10 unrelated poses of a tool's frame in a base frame.
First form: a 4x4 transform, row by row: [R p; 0 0 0 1], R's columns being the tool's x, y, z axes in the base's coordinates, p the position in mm. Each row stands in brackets.
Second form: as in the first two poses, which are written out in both.
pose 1, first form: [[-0.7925, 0.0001, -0.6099, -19.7], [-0.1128, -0.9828, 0.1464, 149.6], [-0.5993, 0.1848, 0.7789, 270.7], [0, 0, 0, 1]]
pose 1, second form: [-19.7, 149.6, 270.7], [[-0.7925, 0.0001, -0.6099], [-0.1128, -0.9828, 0.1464], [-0.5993, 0.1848, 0.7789]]
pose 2, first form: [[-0.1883, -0.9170, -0.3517, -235.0], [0.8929, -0.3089, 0.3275, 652.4], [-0.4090, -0.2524, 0.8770, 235.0], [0, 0, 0, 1]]
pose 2, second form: [-235.0, 652.4, 235.0], [[-0.1883, -0.9170, -0.3517], [0.8929, -0.3089, 0.3275], [-0.4090, -0.2524, 0.8770]]
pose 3, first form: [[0.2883, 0.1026, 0.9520, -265.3], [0.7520, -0.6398, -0.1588, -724.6], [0.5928, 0.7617, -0.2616, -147.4], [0, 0, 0, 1]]
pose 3, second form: [-265.3, -724.6, -147.4], [[0.2883, 0.1026, 0.9520], [0.7520, -0.6398, -0.1588], [0.5928, 0.7617, -0.2616]]
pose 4, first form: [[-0.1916, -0.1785, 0.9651, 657.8], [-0.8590, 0.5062, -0.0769, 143.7], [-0.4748, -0.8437, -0.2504, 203.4], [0, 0, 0, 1]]
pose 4, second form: [657.8, 143.7, 203.4], [[-0.1916, -0.1785, 0.9651], [-0.8590, 0.5062, -0.0769], [-0.4748, -0.8437, -0.2504]]
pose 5, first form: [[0.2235, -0.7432, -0.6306, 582.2], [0.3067, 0.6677, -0.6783, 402.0], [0.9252, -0.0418, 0.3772, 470.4], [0, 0, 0, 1]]
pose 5, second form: [582.2, 402.0, 470.4], [[0.2235, -0.7432, -0.6306], [0.3067, 0.6677, -0.6783], [0.9252, -0.0418, 0.3772]]
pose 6, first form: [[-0.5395, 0.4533, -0.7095, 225.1], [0.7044, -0.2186, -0.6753, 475.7], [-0.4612, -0.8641, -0.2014, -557.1], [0, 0, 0, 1]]
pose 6, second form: [225.1, 475.7, -557.1], [[-0.5395, 0.4533, -0.7095], [0.7044, -0.2186, -0.6753], [-0.4612, -0.8641, -0.2014]]
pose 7, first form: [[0.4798, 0.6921, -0.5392, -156.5], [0.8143, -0.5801, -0.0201, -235.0], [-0.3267, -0.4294, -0.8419, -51.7], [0, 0, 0, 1]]
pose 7, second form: [-156.5, -235.0, -51.7], [[0.4798, 0.6921, -0.5392], [0.8143, -0.5801, -0.0201], [-0.3267, -0.4294, -0.8419]]
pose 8, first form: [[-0.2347, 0.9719, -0.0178, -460.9], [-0.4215, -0.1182, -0.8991, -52.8], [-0.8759, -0.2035, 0.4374, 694.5], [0, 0, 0, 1]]
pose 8, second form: [-460.9, -52.8, 694.5], [[-0.2347, 0.9719, -0.0178], [-0.4215, -0.1182, -0.8991], [-0.8759, -0.2035, 0.4374]]
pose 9, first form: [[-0.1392, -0.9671, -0.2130, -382.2], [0.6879, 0.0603, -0.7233, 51.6], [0.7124, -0.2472, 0.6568, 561.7], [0, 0, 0, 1]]
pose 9, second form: [-382.2, 51.6, 561.7], [[-0.1392, -0.9671, -0.2130], [0.6879, 0.0603, -0.7233], [0.7124, -0.2472, 0.6568]]
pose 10, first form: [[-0.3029, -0.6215, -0.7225, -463.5], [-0.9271, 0.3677, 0.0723, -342.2], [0.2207, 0.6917, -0.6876, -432.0], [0, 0, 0, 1]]
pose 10, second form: [-463.5, -342.2, -432.0], [[-0.3029, -0.6215, -0.7225], [-0.9271, 0.3677, 0.0723], [0.2207, 0.6917, -0.6876]]
